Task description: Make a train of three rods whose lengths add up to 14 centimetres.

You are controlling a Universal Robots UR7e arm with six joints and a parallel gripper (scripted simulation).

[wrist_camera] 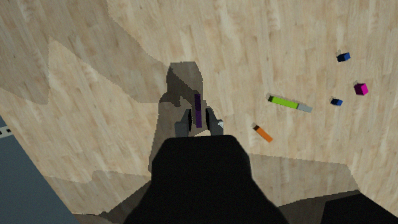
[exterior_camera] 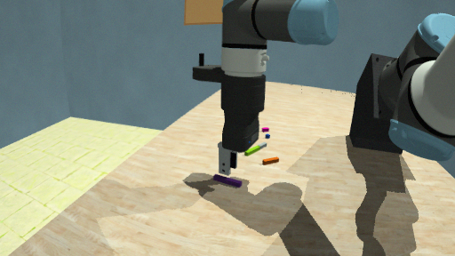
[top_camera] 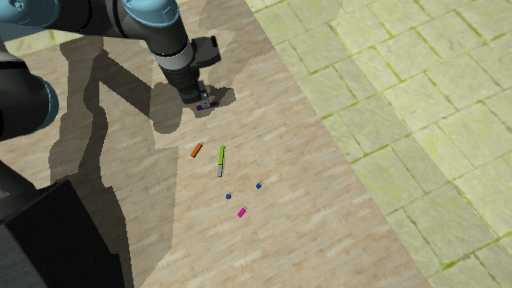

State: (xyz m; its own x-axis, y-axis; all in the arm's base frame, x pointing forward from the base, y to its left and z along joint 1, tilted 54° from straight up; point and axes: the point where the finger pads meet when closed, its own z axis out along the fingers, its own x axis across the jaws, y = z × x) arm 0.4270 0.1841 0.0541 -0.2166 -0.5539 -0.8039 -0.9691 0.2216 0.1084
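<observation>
Now: the purple rod 40 mm below my hand. From my hand the other things lie so: orange rod 110 mm to the right, 80 mm behind, 40 mm below; grey rod 190 mm to the right, 50 mm behind, 40 mm below; lime rod 150 mm to the right, 40 mm below, 30 mm behind.
</observation>
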